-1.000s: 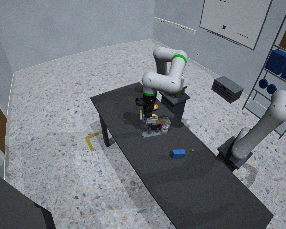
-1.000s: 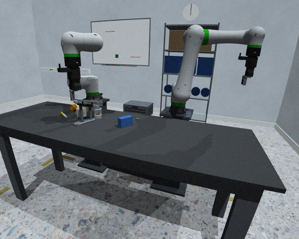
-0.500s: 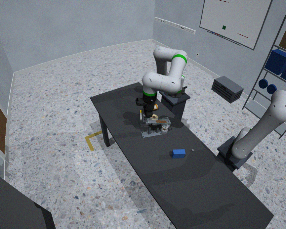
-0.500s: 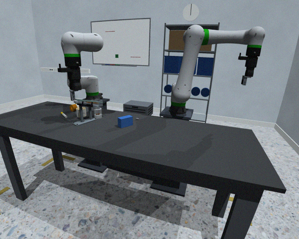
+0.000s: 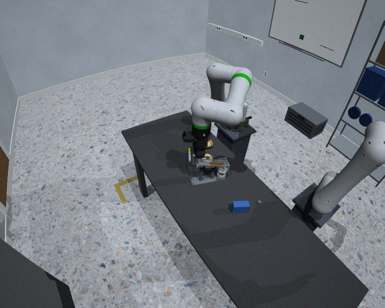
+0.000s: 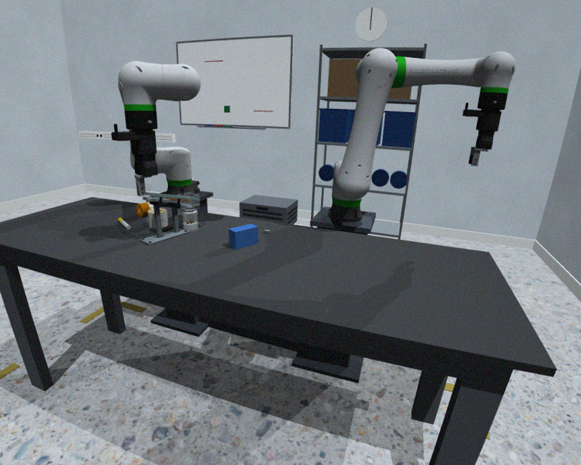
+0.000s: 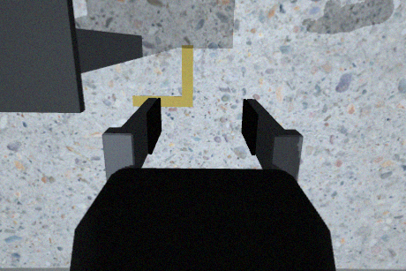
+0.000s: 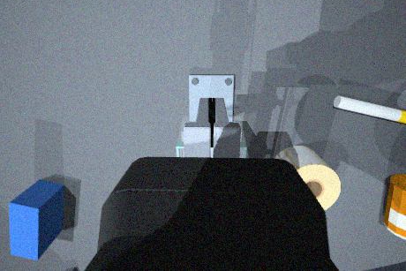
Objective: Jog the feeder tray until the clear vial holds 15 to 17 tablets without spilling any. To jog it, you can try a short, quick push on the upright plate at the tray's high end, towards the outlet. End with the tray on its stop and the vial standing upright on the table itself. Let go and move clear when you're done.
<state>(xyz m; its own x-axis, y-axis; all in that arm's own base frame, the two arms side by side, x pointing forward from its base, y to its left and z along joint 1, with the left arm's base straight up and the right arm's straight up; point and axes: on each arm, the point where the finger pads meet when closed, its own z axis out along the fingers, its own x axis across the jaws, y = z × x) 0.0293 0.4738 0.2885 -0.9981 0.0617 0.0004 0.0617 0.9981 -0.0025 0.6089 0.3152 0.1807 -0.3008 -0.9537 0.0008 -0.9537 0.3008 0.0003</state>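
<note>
My right gripper is now 8 cm past the clear feeder tray, 2 cm to the right of it and 4 cm above it. Also, from my right hand: blue block (12 cm behind, 31 cm to the left, 15 cm below); white-yellow marker (10 cm behind, 22 cm to the right, 17 cm below); cream roll (15 cm behind, 9 cm to the right, 15 cm below).
</note>
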